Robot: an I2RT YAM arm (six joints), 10 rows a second.
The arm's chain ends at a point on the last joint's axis. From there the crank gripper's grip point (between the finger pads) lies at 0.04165 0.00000 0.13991 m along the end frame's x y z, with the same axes.
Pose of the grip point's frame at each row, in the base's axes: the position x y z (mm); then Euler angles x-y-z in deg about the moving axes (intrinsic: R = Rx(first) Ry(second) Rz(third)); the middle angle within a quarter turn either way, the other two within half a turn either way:
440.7 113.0 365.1 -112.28 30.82 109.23
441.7 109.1 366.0 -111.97 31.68 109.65
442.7 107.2 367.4 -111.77 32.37 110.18
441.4 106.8 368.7 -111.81 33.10 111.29
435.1 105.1 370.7 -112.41 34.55 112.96
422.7 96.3 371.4 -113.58 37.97 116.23
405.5 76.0 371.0 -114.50 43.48 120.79
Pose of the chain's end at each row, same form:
380.8 10.2 449.7 -112.28 30.82 109.23
380.1 6.5 449.7 -111.97 31.68 109.65
379.9 4.8 450.4 -111.77 32.37 110.18
377.7 4.7 451.3 -111.81 33.10 111.29
369.1 4.7 453.6 -112.41 34.55 112.96
351.1 -0.2 454.3 -113.58 37.97 116.23
324.7 -14.9 451.7 -114.50 43.48 120.79

